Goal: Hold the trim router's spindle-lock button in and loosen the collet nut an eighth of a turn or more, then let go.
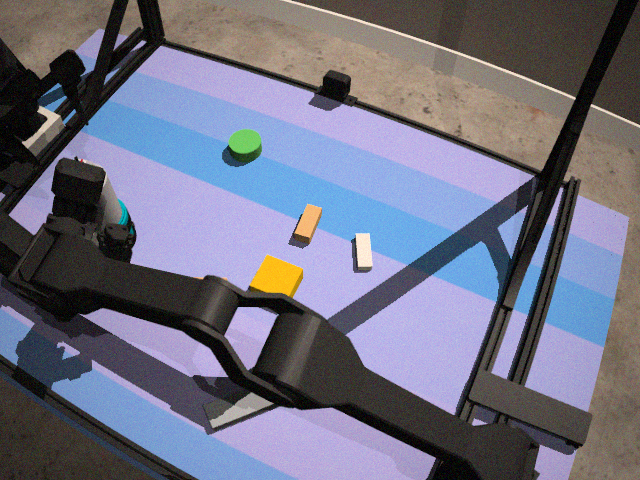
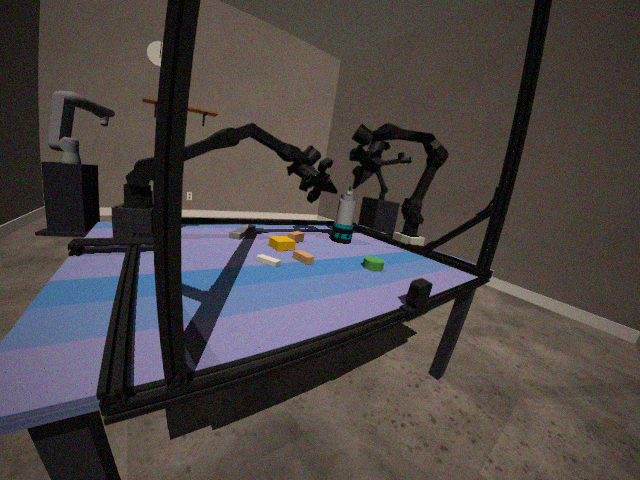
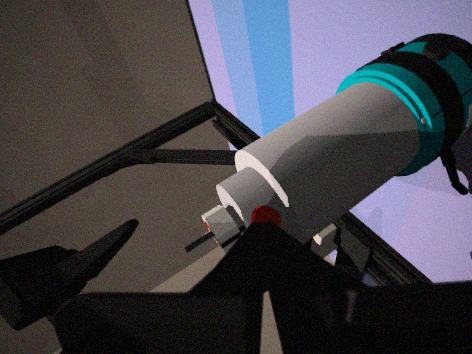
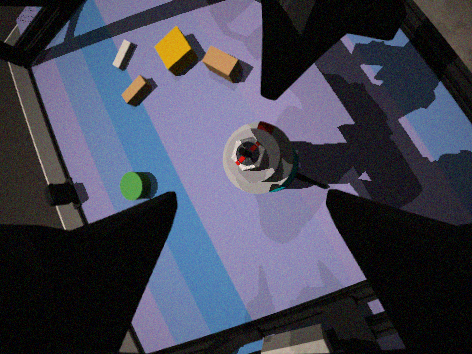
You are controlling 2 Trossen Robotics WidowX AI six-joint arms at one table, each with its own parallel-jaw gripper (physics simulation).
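Frame: origin at the left arm's base, x left, y back, z up, level; centimetres.
Seen in the pictures: left gripper, between the fingertips: (image 2: 337,192) (image 3: 261,232) (image 4: 267,98); right gripper, between the fingertips: (image 1: 63,144) (image 2: 357,185) (image 3: 186,270) (image 4: 251,197); left arm's base, origin of its link: (image 2: 137,206); right arm's base, origin of its link: (image 1: 27,124) (image 2: 409,234).
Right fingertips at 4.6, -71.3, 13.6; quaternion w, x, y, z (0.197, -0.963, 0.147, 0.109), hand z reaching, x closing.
Observation:
Offsets run from my right fingertips to a thing's top centre, as dx, dy, dz. "spot": to the spot under its first point.
The trim router {-0.1, +3.0, -0.7} (image 2: 345,215) (image 1: 110,199) (image 3: 336,154) (image 4: 260,168) stands upright near the table's far edge, a grey cylinder with a teal band at its base. Its collet nut {spot: +0.1, +4.1, -3.0} (image 3: 220,223) (image 4: 248,153) is on top, and the red spindle-lock button {+1.5, +4.9, -4.1} (image 3: 265,214) (image 4: 265,126) is on the side just below. My left gripper (image 3: 261,232) (image 2: 328,188) is shut and empty, its tip at the button's edge. My right gripper (image 4: 251,197) (image 2: 357,182) is open and empty, hanging above the nut with a finger on either side.
On the striped table lie a green disc {-28.1, +6.8, -19.5} (image 1: 245,144) (image 2: 373,263) (image 4: 131,185), a yellow block {-11.7, +29.5, -19.2} (image 1: 276,275) (image 4: 171,46), two orange blocks {-22.8, +26.2, -20.0} (image 1: 308,223) {-3.6, +22.8, -19.0} (image 4: 220,63), a white block {-24.7, +36.0, -20.8} (image 1: 364,250) and a grey slab {+3.3, +40.0, -20.2} (image 1: 237,410). A black box (image 1: 335,85) sits on the table's rim.

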